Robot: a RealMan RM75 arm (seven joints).
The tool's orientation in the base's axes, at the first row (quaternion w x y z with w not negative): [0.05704, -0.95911, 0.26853, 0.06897]
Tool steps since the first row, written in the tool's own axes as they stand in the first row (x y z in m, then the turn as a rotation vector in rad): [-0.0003, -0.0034, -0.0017, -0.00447, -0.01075, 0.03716]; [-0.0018, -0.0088, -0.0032, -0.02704, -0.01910, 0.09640]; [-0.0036, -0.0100, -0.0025, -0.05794, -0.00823, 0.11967]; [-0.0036, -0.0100, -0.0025, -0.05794, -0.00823, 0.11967]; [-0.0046, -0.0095, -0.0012, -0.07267, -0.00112, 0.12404]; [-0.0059, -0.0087, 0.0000, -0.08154, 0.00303, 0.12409]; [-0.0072, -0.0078, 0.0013, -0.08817, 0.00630, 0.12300]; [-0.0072, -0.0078, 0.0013, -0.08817, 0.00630, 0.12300]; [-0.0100, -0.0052, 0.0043, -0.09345, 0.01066, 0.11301]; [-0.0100, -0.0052, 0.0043, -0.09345, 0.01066, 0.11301]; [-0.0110, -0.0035, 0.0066, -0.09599, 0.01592, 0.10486]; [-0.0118, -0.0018, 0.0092, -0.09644, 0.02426, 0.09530]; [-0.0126, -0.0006, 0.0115, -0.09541, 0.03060, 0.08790]
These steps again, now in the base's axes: [0.0017, 0.0028, 0.0020, -0.00194, 0.01684, -0.03506]; [0.0034, 0.0079, 0.0041, -0.02270, 0.04405, -0.08907]; [0.0024, 0.0100, 0.0038, -0.05690, 0.05390, -0.10772]; [0.0024, 0.0100, 0.0038, -0.05690, 0.05390, -0.10772]; [0.0012, 0.0102, 0.0026, -0.07352, 0.05598, -0.11013]; [-0.0004, 0.0104, 0.0016, -0.08321, 0.05696, -0.10904]; [-0.0021, 0.0105, 0.0005, -0.09042, 0.05739, -0.10712]; [-0.0021, 0.0105, 0.0005, -0.09042, 0.05739, -0.10712]; [-0.0062, 0.0101, -0.0022, -0.09615, 0.05490, -0.09675]; [-0.0062, 0.0101, -0.0022, -0.09615, 0.05490, -0.09675]; [-0.0081, 0.0095, -0.0044, -0.10022, 0.05053, -0.08869]; [-0.0100, 0.0089, -0.0070, -0.10399, 0.04227, -0.07982]; [-0.0115, 0.0086, -0.0092, -0.10568, 0.03528, -0.07316]
